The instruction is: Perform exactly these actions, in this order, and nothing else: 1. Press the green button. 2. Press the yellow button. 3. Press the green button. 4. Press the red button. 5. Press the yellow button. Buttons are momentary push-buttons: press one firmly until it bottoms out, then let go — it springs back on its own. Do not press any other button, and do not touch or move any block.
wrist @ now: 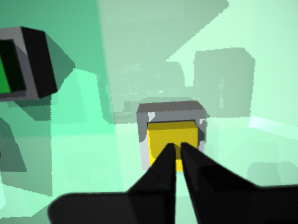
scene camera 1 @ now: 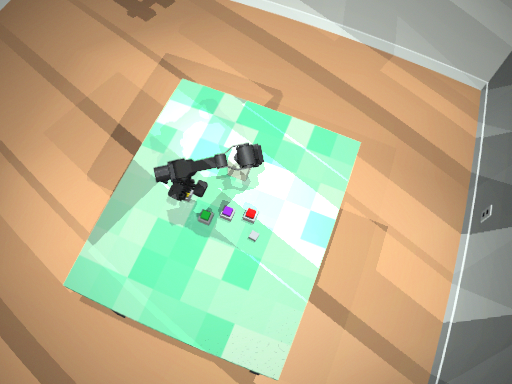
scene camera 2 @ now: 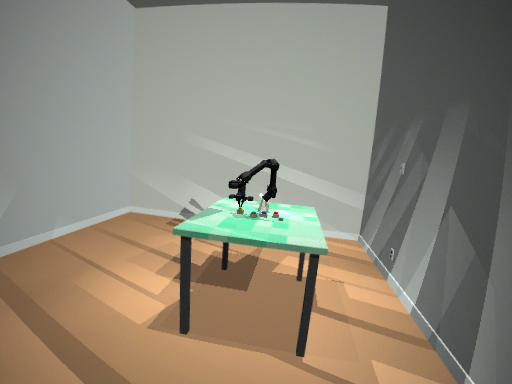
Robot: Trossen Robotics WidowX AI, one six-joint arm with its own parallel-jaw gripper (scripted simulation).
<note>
My gripper (wrist: pixel 177 148) is shut, holding nothing. Also in view: a yellow button (wrist: pixel 159 134).
</note>
